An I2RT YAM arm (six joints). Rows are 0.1 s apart.
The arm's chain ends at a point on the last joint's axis. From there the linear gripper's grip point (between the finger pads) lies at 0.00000 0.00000 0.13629 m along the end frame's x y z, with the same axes.
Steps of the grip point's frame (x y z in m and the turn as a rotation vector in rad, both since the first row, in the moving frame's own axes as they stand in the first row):
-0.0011, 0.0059, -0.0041, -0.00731, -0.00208, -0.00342
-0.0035, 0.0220, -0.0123, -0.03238, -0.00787, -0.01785
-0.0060, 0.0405, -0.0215, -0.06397, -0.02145, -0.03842
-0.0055, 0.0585, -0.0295, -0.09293, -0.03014, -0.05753
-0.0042, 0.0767, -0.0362, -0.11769, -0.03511, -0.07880
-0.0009, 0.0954, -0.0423, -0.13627, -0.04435, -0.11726
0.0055, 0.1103, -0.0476, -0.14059, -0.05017, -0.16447
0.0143, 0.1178, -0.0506, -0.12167, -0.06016, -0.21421
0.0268, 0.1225, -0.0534, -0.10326, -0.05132, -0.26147
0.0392, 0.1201, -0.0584, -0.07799, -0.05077, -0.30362
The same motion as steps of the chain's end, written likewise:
-0.0008, 0.0049, -0.0041, -0.00731, -0.00208, -0.00342
-0.0025, 0.0176, -0.0122, -0.03238, -0.00787, -0.01785
-0.0032, 0.0317, -0.0212, -0.06397, -0.02145, -0.03842
-0.0018, 0.0457, -0.0289, -0.09293, -0.03014, -0.05753
-0.0001, 0.0605, -0.0352, -0.11769, -0.03511, -0.07880
0.0040, 0.0766, -0.0409, -0.13627, -0.04435, -0.11726
0.0107, 0.0907, -0.0461, -0.14059, -0.05017, -0.16447
0.0206, 0.1005, -0.0494, -0.12167, -0.06016, -0.21421
0.0319, 0.1077, -0.0525, -0.10326, -0.05132, -0.26147
0.0444, 0.1086, -0.0578, -0.07799, -0.05077, -0.30362

